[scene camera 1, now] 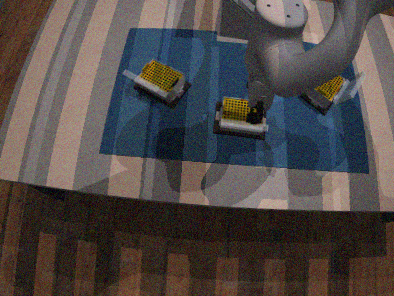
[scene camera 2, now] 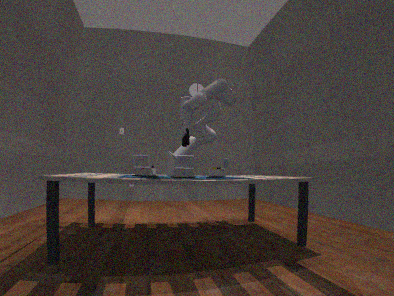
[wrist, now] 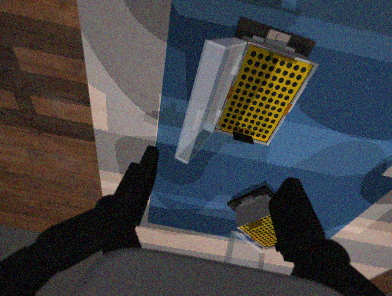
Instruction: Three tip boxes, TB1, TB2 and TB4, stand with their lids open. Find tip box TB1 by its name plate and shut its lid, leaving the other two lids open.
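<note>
Three tip boxes with yellow racks stand with clear lids open: a left one (scene camera 1: 159,75) (scene camera 2: 141,171), a middle one (scene camera 1: 235,107) (scene camera 2: 183,172) (wrist: 265,90) and a right one (scene camera 1: 330,88) (scene camera 2: 216,172) (wrist: 259,231). I cannot read a name plate on any of them, so I cannot tell which is TB1. The middle box's raised lid (scene camera 1: 242,125) (wrist: 200,100) is on its left side in the wrist view. My gripper (scene camera 1: 255,112) (scene camera 2: 185,137) (wrist: 218,177) is open and empty, high above the table. One finger covers part of the right box in the wrist view.
The boxes stand on a blue mat (scene camera 1: 125,135) (wrist: 320,155) on a striped table (scene camera 1: 60,150) (scene camera 2: 90,176). The arm (scene camera 1: 320,70) (scene camera 2: 215,92) reaches over the mat and partly hides the right box in scene camera 1. The table edge and wooden floor (wrist: 45,150) lie left in the wrist view.
</note>
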